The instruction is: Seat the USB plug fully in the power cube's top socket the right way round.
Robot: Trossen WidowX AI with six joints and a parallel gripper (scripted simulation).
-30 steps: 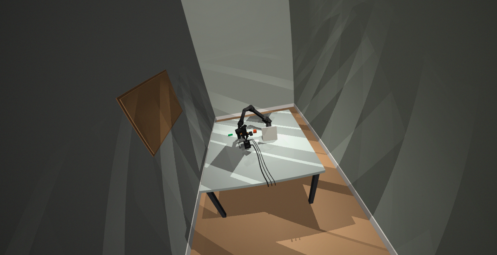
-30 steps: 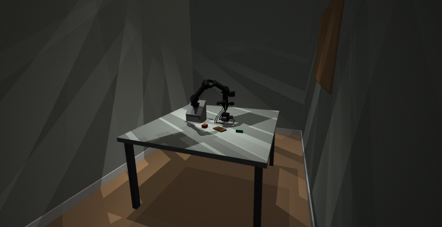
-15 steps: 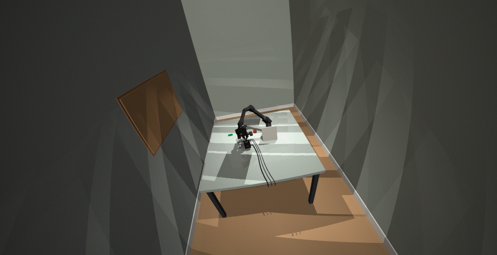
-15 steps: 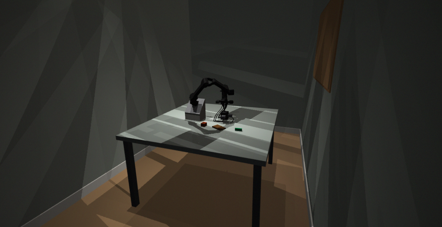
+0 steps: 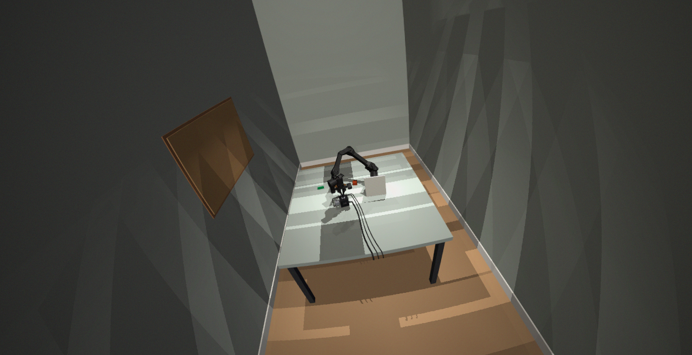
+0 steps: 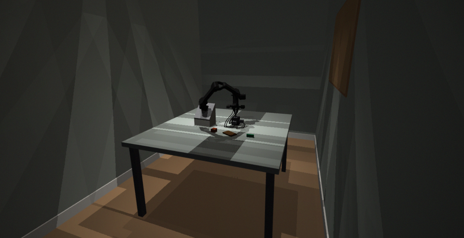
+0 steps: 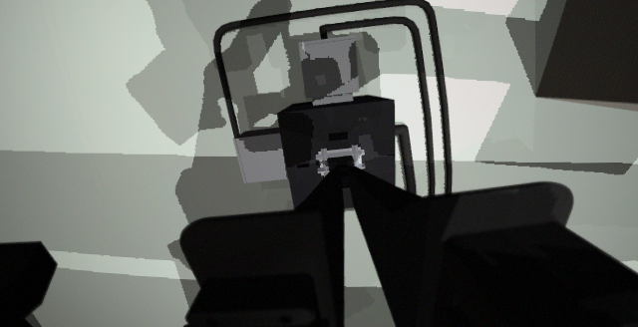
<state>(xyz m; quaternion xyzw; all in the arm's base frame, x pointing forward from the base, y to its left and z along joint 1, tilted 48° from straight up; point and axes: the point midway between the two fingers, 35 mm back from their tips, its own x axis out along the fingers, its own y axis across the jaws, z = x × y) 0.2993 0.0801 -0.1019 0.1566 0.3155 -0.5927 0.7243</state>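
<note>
Now: gripper tip 2 cm above the USB plug. Also, from my gripper tip: brown plate: 8 cm ahead, 27 cm to the right, 10 cm below; then green block: 27 cm ahead, 25 cm to the right, 9 cm below; then red block: 8 cm behind, 29 cm to the right, 9 cm below.
</note>
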